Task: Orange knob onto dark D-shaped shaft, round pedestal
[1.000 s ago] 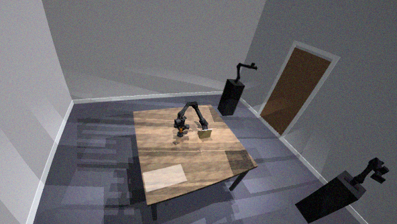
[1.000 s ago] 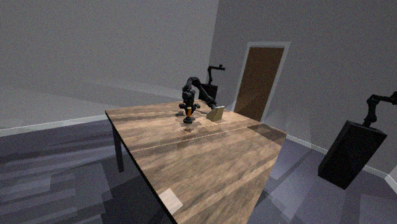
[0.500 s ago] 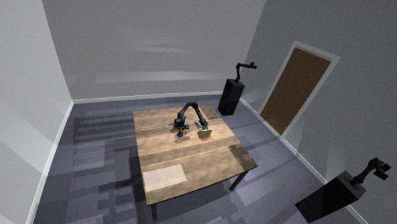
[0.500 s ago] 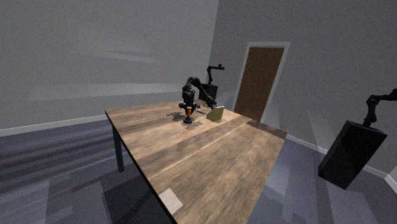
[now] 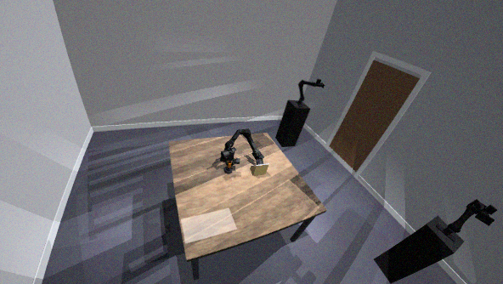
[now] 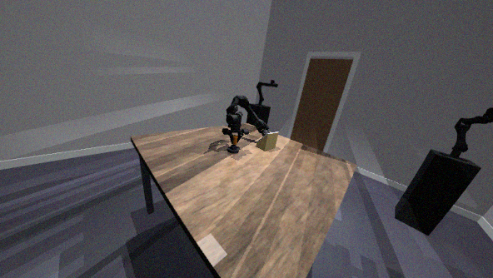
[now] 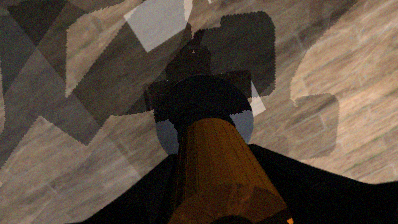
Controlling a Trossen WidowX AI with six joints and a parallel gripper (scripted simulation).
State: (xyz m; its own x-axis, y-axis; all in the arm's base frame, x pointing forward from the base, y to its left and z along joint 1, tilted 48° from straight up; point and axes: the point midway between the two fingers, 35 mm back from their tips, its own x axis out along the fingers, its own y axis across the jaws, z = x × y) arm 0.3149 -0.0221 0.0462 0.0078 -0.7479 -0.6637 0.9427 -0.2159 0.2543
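My gripper tip is now 2 cm below the orange knob. Round my gripper tip: round pedestal (4 cm below).
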